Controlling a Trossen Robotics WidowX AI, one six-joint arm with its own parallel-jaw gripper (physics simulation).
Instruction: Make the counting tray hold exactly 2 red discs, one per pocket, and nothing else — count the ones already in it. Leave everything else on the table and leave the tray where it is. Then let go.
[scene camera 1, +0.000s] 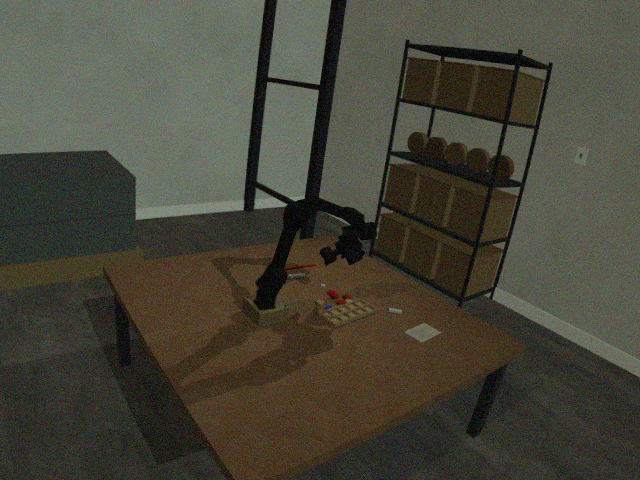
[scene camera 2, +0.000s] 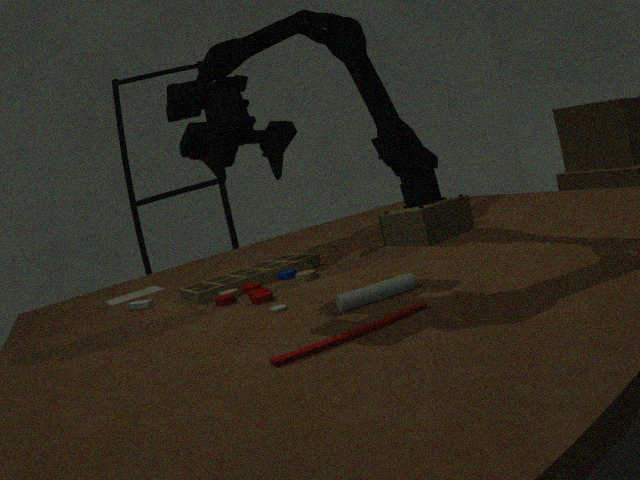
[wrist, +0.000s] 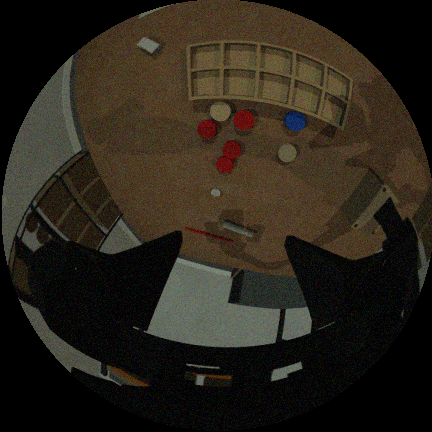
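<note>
The wooden counting tray (scene camera 1: 336, 324) (scene camera 2: 196, 296) (wrist: 189, 75) lies on the table; no disc shows in any of its pockets in the wrist view. Several red discs lie on the table beside it: one red disc (wrist: 244, 120) close to its long side, another red disc (wrist: 207, 129) (scene camera 2: 224, 299) left of that, and two more, a red disc (wrist: 231, 149) and a red disc (wrist: 224, 164), side by side farther from the tray. My gripper (scene camera 1: 341, 261) (scene camera 2: 250, 178) (wrist: 234, 238) is open and empty, fingers pointing down, high above the table.
A blue disc (wrist: 295, 121) (scene camera 2: 286, 274) and two pale discs (wrist: 220, 111) (wrist: 287, 153) lie near the tray. A small white disc (wrist: 215, 192), a grey cylinder (scene camera 2: 375, 292) and a red rod (scene camera 2: 348, 335) lie farther off. A white block (wrist: 149, 45) and a pale sheet (scene camera 1: 422, 332) lie beyond the tray's end.
</note>
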